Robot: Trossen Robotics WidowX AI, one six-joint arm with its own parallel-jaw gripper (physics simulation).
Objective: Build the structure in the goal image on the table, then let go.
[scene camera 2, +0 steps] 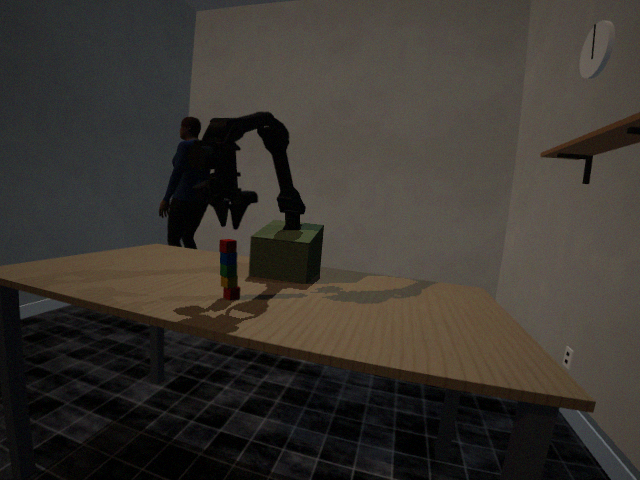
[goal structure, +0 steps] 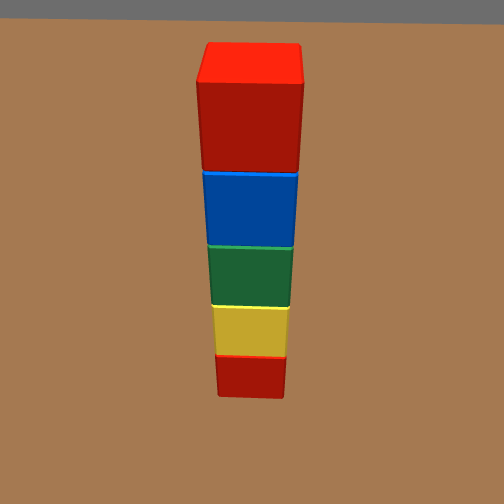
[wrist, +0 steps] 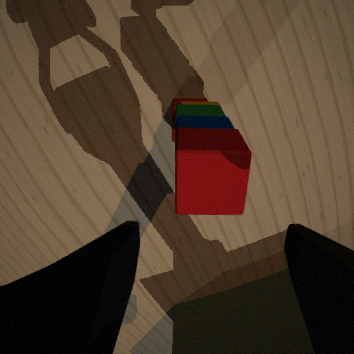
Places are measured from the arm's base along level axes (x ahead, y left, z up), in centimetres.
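Pixels of known places: gripper, fingertip midpoint: (scene camera 2: pixel 229 227) (wrist: pixel 214 235); arm's base, origin of the base link: (scene camera 2: pixel 292 227).
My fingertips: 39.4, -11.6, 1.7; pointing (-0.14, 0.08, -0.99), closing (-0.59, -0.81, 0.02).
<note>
Ahead of a thing's pixels: the offset from my fingertips to its top centre, as dx, dy, dz. Level surfaces: height alone.
A tower of stacked cubes stands upright on the table @[dz -19.6] (scene camera 2: pixel 387 330). From the bottom it has a red cube @[-0.9, +1.2, -16.4] (scene camera 2: pixel 231 293), a yellow cube @[-0.9, +0.3, -13.1] (scene camera 2: pixel 229 281), a green cube @[-0.3, +0.2, -9.8] (scene camera 2: pixel 227 270) (wrist: pixel 200 111), a blue cube @[-0.3, +0.1, -6.6] (scene camera 2: pixel 228 257) (wrist: pixel 205 122) and a red top cube @[+0.0, -0.2, -3.3] (scene camera 2: pixel 227 245) (wrist: pixel 212 182). The bottom red cube sits slightly to the right of the yellow one in the scene view. My gripper (scene camera 2: pixel 229 226) (wrist: pixel 214 235) is open and empty, above the tower and apart from it. In the wrist view the top cube shows ahead of the fingertips.
A green box (scene camera 2: pixel 279 258) (wrist: pixel 235 320) under the arm's base stands behind and to the right of the tower. A person (scene camera 2: pixel 187 180) stands behind the table at the left. A wall shelf (scene camera 2: pixel 594 142) is at the right.
</note>
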